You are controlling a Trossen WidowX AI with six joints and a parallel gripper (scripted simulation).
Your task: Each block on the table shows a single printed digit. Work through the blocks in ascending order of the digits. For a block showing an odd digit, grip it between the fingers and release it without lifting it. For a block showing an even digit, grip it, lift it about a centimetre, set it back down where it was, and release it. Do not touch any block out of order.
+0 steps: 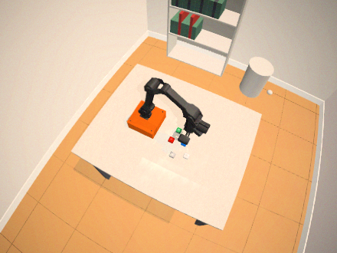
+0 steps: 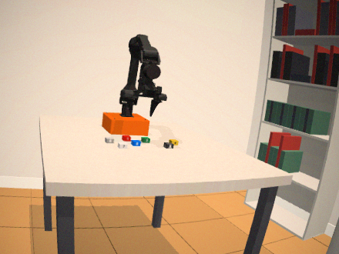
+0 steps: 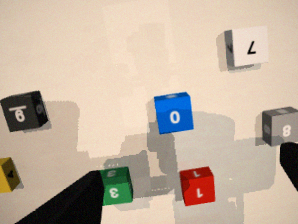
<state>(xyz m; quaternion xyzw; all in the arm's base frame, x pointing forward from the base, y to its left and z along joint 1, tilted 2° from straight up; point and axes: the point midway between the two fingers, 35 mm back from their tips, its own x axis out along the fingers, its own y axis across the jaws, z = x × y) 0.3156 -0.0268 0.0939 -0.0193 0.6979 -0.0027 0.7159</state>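
The blue block lies 120 mm below my gripper tip and 10 mm behind it. The rest, counted from my gripper tip: grey block 120 mm below, 110 mm to the right, 40 mm behind; green block 120 mm below, 80 mm behind, 60 mm to the left; red block 120 mm below, 90 mm behind, 20 mm to the right.
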